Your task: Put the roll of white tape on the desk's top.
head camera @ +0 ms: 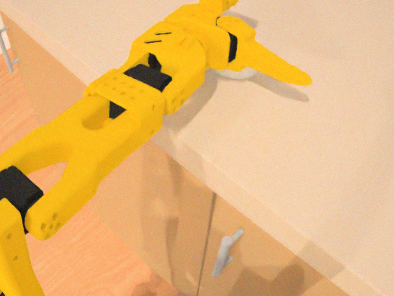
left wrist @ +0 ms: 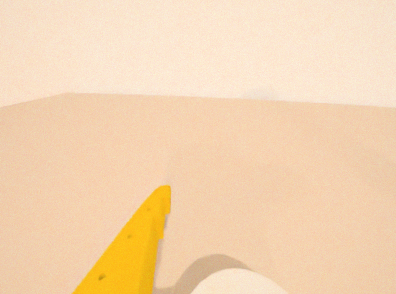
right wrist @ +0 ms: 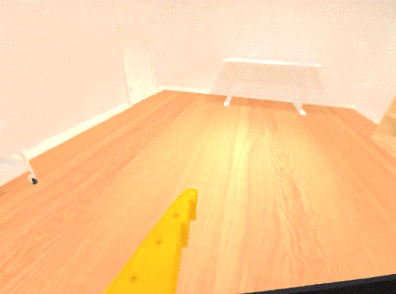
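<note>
The white tape roll lies on the pale cabinet top, largely hidden under my left gripper in the head view; its pale round top is cut by the bottom edge of the left wrist view. My left gripper is fully open over the cabinet top, with the roll close to the base of its jaws and not gripped. A white table, which looks like the desk, stands far off by the wall. My right gripper is fully open and empty above the floor.
The cabinet top has a front edge running diagonally, with doors and a metal handle below. A wall stands behind it. In the right wrist view, a white wheeled stand is at left and a wooden piece at right.
</note>
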